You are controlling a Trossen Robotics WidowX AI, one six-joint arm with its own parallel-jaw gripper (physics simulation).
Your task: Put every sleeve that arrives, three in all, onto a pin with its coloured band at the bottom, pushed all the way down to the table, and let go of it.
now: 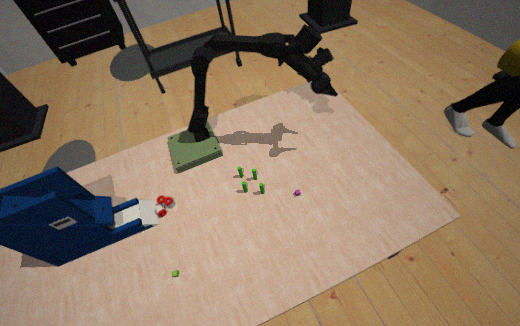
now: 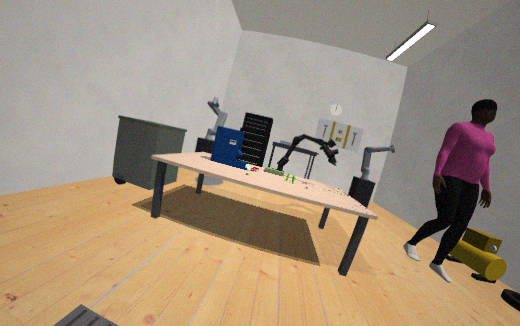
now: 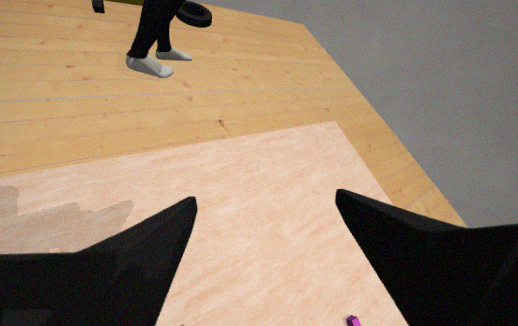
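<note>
Three red-and-white sleeves (image 1: 161,212) (image 2: 254,169) lie close together at the lower end of the white chute of the blue feeder. Their red ends show; which way each lies is too small to tell fully. Several upright green pins (image 1: 244,187) (image 2: 293,179) stand on the table (image 1: 325,240) (image 3: 260,250) in front of the arm's base, and no sleeve shows on them. My gripper (image 1: 332,92) (image 2: 335,161) (image 3: 267,199) is open and empty, raised above the table's far right part, well away from the sleeves and pins.
The blue feeder (image 1: 35,242) (image 2: 227,147) stands at the table's left. A magenta cube (image 1: 297,192) (image 2: 306,187) (image 3: 353,320) lies right of the pins. A lime-green cube (image 1: 175,273) (image 2: 247,174) lies near the front. A person (image 1: 475,97) (image 2: 462,145) (image 3: 148,66) stands beyond the table.
</note>
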